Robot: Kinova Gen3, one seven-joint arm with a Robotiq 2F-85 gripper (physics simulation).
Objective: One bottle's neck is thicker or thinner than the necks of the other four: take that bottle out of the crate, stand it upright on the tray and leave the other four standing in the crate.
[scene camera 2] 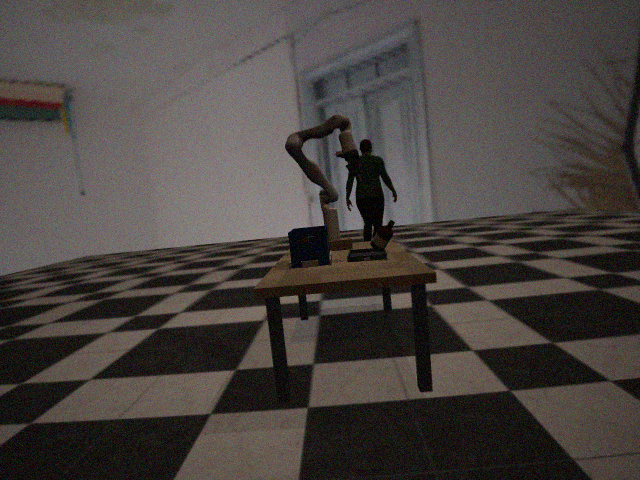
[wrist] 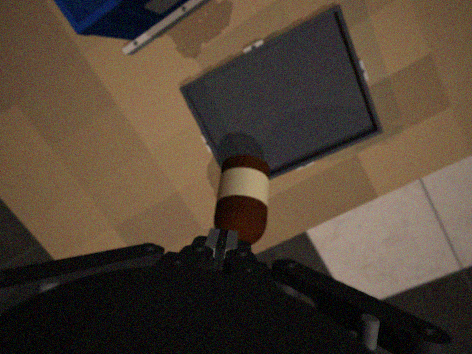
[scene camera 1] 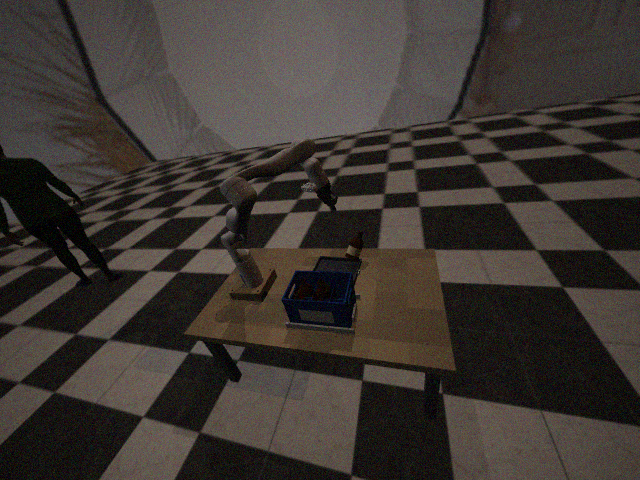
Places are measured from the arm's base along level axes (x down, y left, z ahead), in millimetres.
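Pixels of known places: gripper, fingertip midpoint: (scene camera 2: pixel 359 182) (wrist: pixel 222 247) (scene camera 1: pixel 334 211); arm's base, link origin: (scene camera 2: pixel 333 240) (scene camera 1: pixel 255 282).
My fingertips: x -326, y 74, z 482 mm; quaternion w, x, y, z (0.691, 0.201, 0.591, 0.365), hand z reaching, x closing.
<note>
Ahead of a thing's pixels: the offset from my fingertips to its middle. "*": to the spot under its first point. Level surfaces: height alone.
A brown bottle @[dx +265, dy +79, dz +80 mm] (scene camera 1: pixel 354 245) (scene camera 2: pixel 383 234) (wrist: pixel 243 197) with a cream label is free of my fingers at the edge of the dark grey tray @[* dx +379, dy +64, dz -58 mm] (scene camera 1: pixel 334 265) (scene camera 2: pixel 365 255) (wrist: pixel 287 88). It leans over in the second scene view. My gripper (scene camera 1: pixel 331 206) (scene camera 2: pixel 354 162) (wrist: pixel 222 247) is shut and empty, well above the bottle. The blue crate @[dx +297, dy -268, dz -100 mm] (scene camera 1: pixel 318 310) (scene camera 2: pixel 309 245) (wrist: pixel 87 14) stands next to the tray. Brown bottles @[dx +299, dy -211, dz -177 mm] (scene camera 1: pixel 303 288) @[dx +299, dy -226, dz -92 mm] (scene camera 1: pixel 322 288) show dimly inside it; I cannot tell how many.
The wooden table @[dx +385 mm] (scene camera 1: pixel 404 310) (scene camera 2: pixel 347 276) (wrist: pixel 112 140) carries the crate, the tray and the arm's base block (scene camera 1: pixel 253 291). A dark human figure (scene camera 2: pixel 369 190) stands on the chequered floor behind the table.
</note>
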